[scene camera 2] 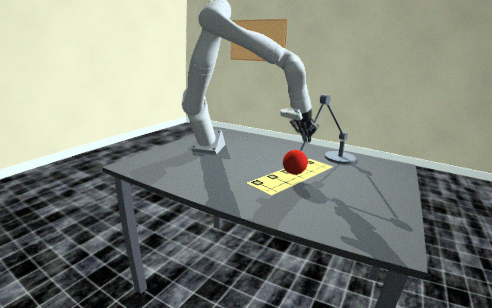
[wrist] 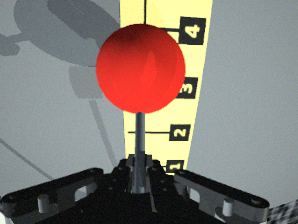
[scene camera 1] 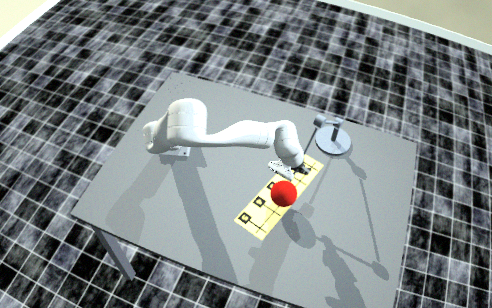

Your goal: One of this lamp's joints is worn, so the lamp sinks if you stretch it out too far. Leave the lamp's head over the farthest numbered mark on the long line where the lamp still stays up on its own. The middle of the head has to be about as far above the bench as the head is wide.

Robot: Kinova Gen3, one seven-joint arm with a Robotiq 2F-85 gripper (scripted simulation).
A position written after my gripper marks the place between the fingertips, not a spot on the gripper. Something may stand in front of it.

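There is a lamp base [scene camera 1: 338, 144] here in the scene, and I can see it. I see my gripper [wrist: 140, 163] as well.
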